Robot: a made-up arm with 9 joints. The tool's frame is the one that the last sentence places.
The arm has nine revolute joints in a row. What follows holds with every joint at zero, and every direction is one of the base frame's.
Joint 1 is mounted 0.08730 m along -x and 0.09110 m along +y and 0.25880 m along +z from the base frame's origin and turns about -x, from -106.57 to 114.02 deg.
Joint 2 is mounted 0.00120 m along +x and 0.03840 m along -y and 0.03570 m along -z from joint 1 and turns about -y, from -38.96 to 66.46 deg.
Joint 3 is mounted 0.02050 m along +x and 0.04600 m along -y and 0.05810 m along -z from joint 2 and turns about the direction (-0.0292, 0.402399, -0.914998), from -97.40 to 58.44 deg.
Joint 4 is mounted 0.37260 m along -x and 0.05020 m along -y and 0.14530 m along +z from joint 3 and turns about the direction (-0.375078, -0.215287, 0.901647), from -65.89 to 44.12 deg.
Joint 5 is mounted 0.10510 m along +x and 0.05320 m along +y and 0.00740 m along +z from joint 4 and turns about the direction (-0.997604, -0.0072, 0.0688), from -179.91 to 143.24 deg.
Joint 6 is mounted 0.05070 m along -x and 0.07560 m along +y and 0.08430 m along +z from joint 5 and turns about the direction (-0.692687, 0.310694, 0.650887), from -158.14 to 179.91 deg.
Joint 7 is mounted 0.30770 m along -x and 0.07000 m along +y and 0.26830 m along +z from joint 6 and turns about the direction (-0.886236, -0.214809, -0.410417), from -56.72 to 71.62 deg.
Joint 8 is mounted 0.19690 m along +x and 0.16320 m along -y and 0.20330 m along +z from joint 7 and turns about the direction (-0.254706, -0.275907, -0.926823), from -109.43 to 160.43 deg.
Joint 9 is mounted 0.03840 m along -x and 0.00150 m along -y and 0.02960 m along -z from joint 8 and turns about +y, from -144.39 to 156.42 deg.
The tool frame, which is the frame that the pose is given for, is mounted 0.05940 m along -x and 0.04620 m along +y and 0.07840 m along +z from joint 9; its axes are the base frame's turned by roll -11.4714, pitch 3.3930 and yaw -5.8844 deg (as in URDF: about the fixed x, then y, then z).
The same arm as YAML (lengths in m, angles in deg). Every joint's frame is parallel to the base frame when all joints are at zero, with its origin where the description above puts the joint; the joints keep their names.
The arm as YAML. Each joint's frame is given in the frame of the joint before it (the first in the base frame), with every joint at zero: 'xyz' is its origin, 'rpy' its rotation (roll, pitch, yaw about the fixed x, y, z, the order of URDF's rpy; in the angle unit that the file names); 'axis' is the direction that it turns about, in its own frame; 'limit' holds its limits. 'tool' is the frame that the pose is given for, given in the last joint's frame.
units:
  length: m
  angle: deg
joints:
  - name: joint 1
    type: revolute
    origin:
      xyz: [-0.0873, 0.0911, 0.2588]
      rpy: [0.0, 0.0, 0.0]
    axis: [-1.0, 0.0, 0.0]
    limit:
      lower: -106.57
      upper: 114.02
  - name: joint 2
    type: revolute
    origin:
      xyz: [0.0012, -0.0384, -0.0357]
      rpy: [0.0, 0.0, 0.0]
    axis: [0.0, -1.0, 0.0]
    limit:
      lower: -38.96
      upper: 66.46
  - name: joint 3
    type: revolute
    origin:
      xyz: [0.0205, -0.046, -0.0581]
      rpy: [0.0, 0.0, 0.0]
    axis: [-0.0292, 0.402399, -0.914998]
    limit:
      lower: -97.4
      upper: 58.44
  - name: joint 4
    type: revolute
    origin:
      xyz: [-0.3726, -0.0502, 0.1453]
      rpy: [0.0, 0.0, 0.0]
    axis: [-0.375112, -0.215307, 0.901629]
    limit:
      lower: -65.89
      upper: 44.12
  - name: joint 5
    type: revolute
    origin:
      xyz: [0.1051, 0.0532, 0.0074]
      rpy: [0.0, 0.0, 0.0]
    axis: [-0.997604, -0.0072, 0.0688]
    limit:
      lower: -179.91
      upper: 143.24
  - name: joint 6
    type: revolute
    origin:
      xyz: [-0.0507, 0.0756, 0.0843]
      rpy: [0.0, 0.0, 0.0]
    axis: [-0.692687, 0.310694, 0.650887]
    limit:
      lower: -158.14
      upper: 179.91
  - name: joint 7
    type: revolute
    origin:
      xyz: [-0.3077, 0.07, 0.2683]
      rpy: [0.0, 0.0, 0.0]
    axis: [-0.886236, -0.214809, -0.410417]
    limit:
      lower: -56.72
      upper: 71.62
  - name: joint 8
    type: revolute
    origin:
      xyz: [0.1969, -0.1632, 0.2033]
      rpy: [0.0, 0.0, 0.0]
    axis: [-0.254706, -0.275907, -0.926823]
    limit:
      lower: -109.43
      upper: 160.43
  - name: joint 9
    type: revolute
    origin:
      xyz: [-0.0384, -0.0015, -0.0296]
      rpy: [0.0, 0.0, 0.0]
    axis: [0.0, 1.0, 0.0]
    limit:
      lower: -144.39
      upper: 156.42
tool:
  origin:
    xyz: [-0.0594, 0.0462, 0.0784]
    rpy: [-11.47, 3.39, -5.88]

